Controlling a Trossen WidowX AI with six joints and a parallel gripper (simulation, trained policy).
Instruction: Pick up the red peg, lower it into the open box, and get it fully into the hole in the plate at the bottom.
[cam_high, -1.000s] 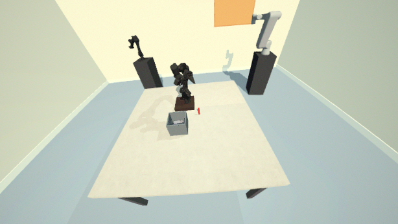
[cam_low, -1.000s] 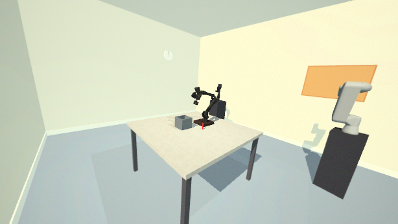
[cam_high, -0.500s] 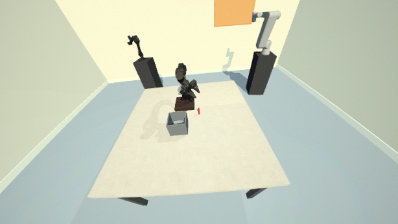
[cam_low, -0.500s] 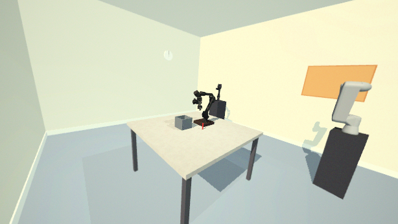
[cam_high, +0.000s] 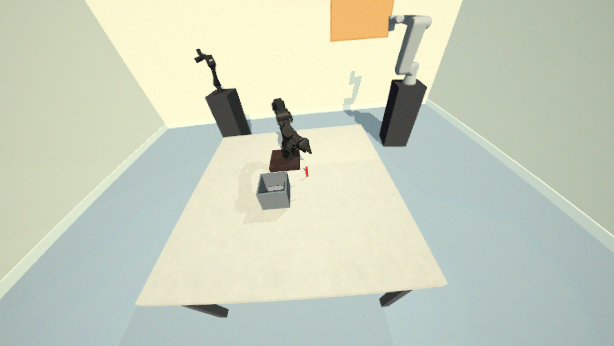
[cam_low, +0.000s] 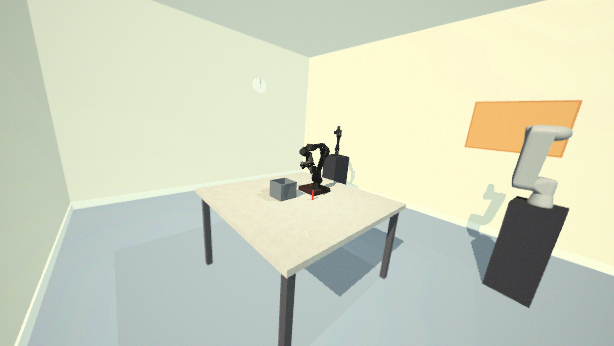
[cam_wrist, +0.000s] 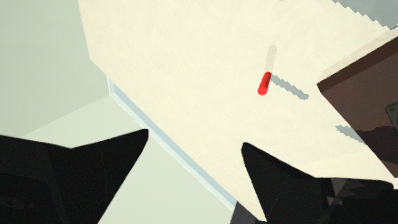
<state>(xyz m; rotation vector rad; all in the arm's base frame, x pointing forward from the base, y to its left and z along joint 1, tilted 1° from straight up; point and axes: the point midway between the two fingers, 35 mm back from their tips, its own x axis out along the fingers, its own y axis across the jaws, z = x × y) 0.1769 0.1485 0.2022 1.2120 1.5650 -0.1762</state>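
My gripper tip is 18 cm above the red peg, 3 cm past it and 2 cm to the left of it.
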